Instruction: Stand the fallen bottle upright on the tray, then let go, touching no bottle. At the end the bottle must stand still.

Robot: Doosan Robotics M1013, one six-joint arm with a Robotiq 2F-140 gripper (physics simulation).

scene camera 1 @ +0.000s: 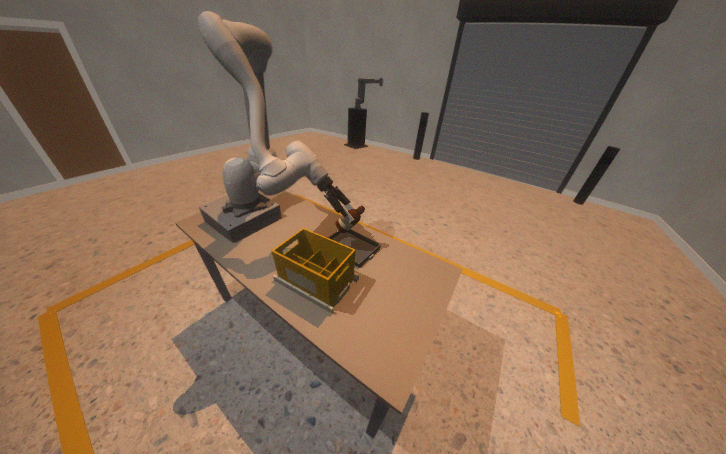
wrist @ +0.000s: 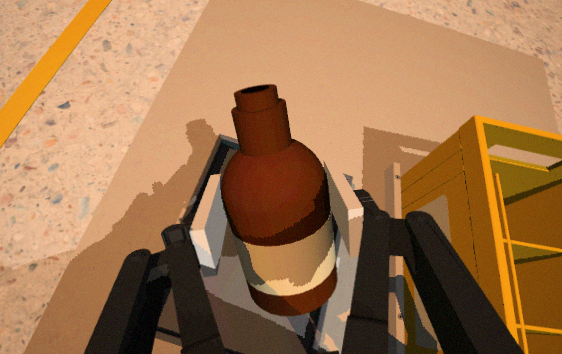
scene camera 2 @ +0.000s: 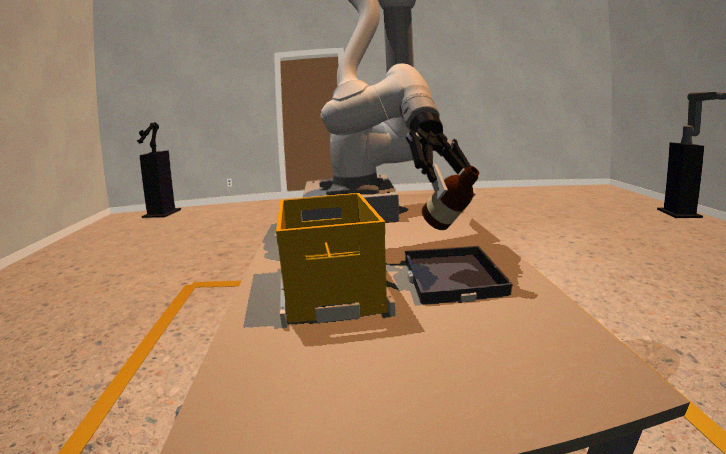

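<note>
The brown bottle with a cream label is held in the air, tilted, its neck up to the right and its base down to the left in the scene camera 2 view. My gripper is shut on it, one pale pad on each side of its body; the arm's hand slants too. The black tray lies on the table below, apart from the bottle's base. Much of the tray is hidden behind the bottle and fingers in the wrist view.
A tall yellow crate with inner dividers stands beside the tray, between pale rails on the table. The robot's base block is at the table's far end.
</note>
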